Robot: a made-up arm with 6 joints. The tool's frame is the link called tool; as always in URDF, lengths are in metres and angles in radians. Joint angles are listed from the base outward.
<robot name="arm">
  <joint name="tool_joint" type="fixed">
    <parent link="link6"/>
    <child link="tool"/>
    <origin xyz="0 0 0" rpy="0 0 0"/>
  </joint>
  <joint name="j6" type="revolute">
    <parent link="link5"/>
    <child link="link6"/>
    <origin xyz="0.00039 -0.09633 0" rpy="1.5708 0 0"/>
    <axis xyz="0 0 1"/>
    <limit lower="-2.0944" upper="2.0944"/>
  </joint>
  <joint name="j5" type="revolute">
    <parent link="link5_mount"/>
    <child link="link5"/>
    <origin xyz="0 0 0" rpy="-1.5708 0 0"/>
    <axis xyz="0 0 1"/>
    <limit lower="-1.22" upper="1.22"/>
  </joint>
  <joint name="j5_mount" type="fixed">
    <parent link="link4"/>
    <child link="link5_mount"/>
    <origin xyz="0 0 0" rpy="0 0 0"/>
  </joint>
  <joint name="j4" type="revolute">
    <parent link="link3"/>
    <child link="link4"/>
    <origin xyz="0.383 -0.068 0" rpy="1.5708 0 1.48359"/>
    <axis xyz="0 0 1"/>
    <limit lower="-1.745" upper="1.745"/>
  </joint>
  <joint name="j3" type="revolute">
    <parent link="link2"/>
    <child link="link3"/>
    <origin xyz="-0.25 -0.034 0" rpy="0 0 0"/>
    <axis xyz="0 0 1"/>
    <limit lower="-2.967" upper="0"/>
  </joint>
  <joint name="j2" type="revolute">
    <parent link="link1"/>
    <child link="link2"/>
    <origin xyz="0 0 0" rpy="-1.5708 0 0"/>
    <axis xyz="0 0 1"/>
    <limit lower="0" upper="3.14"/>
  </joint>
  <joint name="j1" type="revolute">
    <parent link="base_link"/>
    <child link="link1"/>
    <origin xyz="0 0 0.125" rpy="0 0 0"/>
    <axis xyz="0 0 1"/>
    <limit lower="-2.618" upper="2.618"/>
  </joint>
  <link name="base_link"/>
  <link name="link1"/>
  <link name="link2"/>
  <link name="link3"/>
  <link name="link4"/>
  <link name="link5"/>
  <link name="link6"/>
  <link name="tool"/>
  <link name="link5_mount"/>
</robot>
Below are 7 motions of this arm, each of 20 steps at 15 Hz.
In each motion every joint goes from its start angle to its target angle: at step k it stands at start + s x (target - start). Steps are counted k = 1, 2, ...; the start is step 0. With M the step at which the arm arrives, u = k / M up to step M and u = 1 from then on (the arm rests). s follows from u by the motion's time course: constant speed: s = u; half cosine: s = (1 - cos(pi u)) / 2; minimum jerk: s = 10 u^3 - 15 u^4 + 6 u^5.
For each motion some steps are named. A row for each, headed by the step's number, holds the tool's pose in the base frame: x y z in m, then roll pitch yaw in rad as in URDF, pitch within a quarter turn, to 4 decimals.
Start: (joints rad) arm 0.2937 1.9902 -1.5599 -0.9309 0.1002 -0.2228
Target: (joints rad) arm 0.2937 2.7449 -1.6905 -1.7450 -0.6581 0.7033
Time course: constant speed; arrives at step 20
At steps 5, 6, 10, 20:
5: 0.5849 0.1847 0.1126 -2.0813 0.4326 -1.4173
6: 0.5846 0.1882 0.0934 -2.1071 0.4525 -1.3991
10: 0.5745 0.2003 0.0149 -2.2467 0.5438 -1.3476
20: 0.4877 0.2078 -0.1780 -2.9324 0.7563 -1.5180

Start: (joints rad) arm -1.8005 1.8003 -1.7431 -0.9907 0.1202 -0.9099
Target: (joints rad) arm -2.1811 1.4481 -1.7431 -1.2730 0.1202 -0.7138
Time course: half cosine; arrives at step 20
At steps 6, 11, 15, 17, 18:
6: -0.1767 -0.5212 0.4444 -1.5260 -0.3397 2.7143
11: -0.2287 -0.4487 0.5146 -1.3751 -0.3502 2.5122
15: -0.2535 -0.3878 0.5624 -1.2629 -0.3515 2.3597
17: -0.2589 -0.3666 0.5774 -1.2254 -0.3506 2.3085
18: -0.2604 -0.3596 0.5822 -1.2132 -0.3501 2.2917

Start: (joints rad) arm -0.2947 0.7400 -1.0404 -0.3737 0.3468 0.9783
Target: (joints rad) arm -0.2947 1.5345 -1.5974 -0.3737 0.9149 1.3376
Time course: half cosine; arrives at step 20
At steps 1, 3, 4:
1: 0.2650 -0.0932 0.5024 1.4735 0.9336 1.0720
3: 0.2740 -0.0968 0.5009 1.5368 0.9194 1.1140
4: 0.2816 -0.0999 0.4994 1.5885 0.9061 1.1471

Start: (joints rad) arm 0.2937 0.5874 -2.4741 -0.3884 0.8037 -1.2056
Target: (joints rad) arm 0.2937 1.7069 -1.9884 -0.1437 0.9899 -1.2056
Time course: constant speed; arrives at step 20
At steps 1, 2, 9, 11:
1: -0.2741 -0.1098 0.7420 -0.4443 0.2863 -1.3048
2: -0.2294 -0.0957 0.7591 -0.5369 0.2831 -1.3182
9: 0.0932 0.0067 0.7760 -1.1837 0.2532 -1.4063
11: 0.1805 0.0346 0.7486 -1.3680 0.2419 -1.4308

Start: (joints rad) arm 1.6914 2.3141 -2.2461 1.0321 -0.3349 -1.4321
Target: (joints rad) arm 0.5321 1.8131 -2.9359 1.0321 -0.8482 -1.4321
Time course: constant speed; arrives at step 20
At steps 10, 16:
10: 0.2603 0.4232 0.6493 0.0991 0.7729 0.5027
16: 0.2686 0.1800 0.7660 0.4734 0.4458 0.2786

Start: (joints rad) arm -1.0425 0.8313 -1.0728 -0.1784 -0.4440 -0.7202
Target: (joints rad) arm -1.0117 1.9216 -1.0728 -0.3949 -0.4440 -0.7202
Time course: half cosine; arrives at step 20
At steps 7, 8, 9, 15, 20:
7: 0.2107 -0.3353 0.4545 -1.0329 0.5170 -2.2050
8: 0.2247 -0.3558 0.4220 -1.1245 0.5315 -2.2485
9: 0.2381 -0.3748 0.3859 -1.2223 0.5429 -2.2948
15: 0.2827 -0.4287 0.1552 -1.7824 0.5383 -2.5410
20: 0.2845 -0.4250 0.0729 -1.9675 0.5151 -2.6096

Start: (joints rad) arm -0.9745 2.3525 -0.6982 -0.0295 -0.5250 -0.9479
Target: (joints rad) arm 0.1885 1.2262 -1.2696 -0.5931 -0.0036 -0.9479
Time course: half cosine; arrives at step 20
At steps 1, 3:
1: 0.1647 -0.2361 -0.1901 -2.6919 0.3021 -3.0583
3: 0.1954 -0.2475 -0.1720 -2.6380 0.3269 -2.9583

